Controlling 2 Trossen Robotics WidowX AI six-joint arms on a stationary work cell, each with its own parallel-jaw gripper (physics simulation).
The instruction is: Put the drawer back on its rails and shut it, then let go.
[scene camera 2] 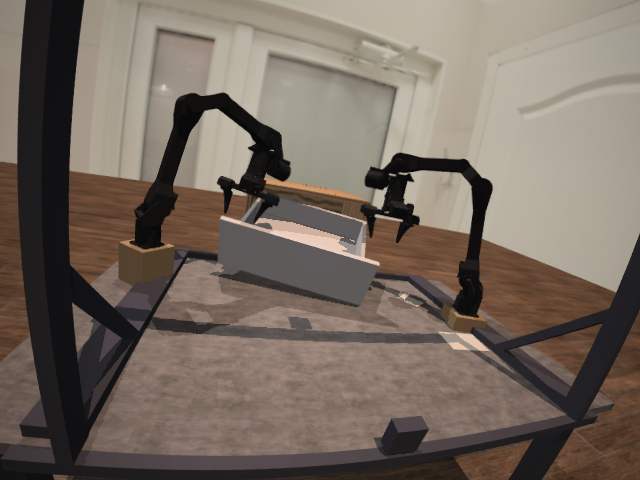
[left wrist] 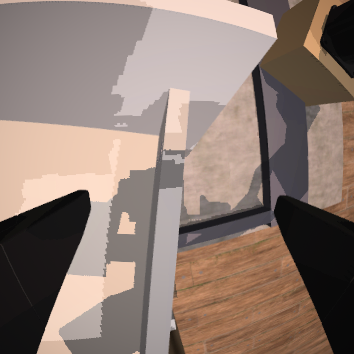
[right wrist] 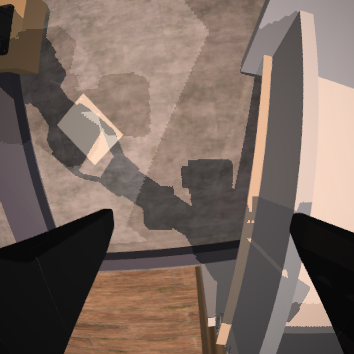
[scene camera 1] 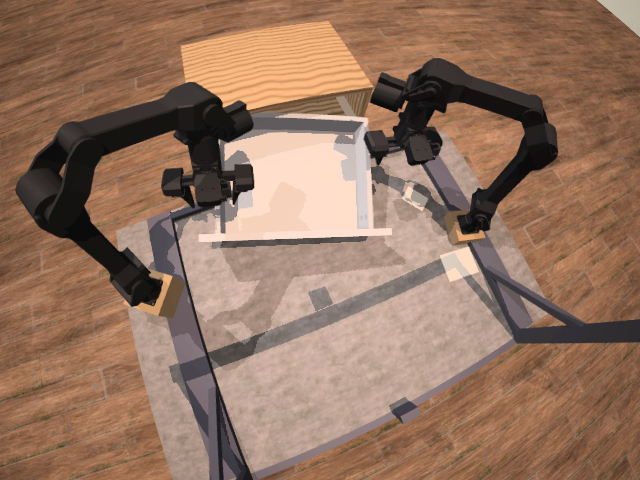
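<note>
The drawer is a grey-white open box with a wide front panel. It stands far out from the wood-grain cabinet, its back end near the cabinet's opening. A pale strip, perhaps a rail, shows inside the opening in scene camera 1. My left gripper is open and empty, its fingers on either side of the drawer's left wall, apart from it. My right gripper is open and empty at the right wall, one finger overlapping the rim in the right wrist view.
Dark frame bars run along the table's sides, with posts rising at the front in scene camera 2. The grey mottled table top lies in front of the drawer. A small dark block sits at its front edge.
</note>
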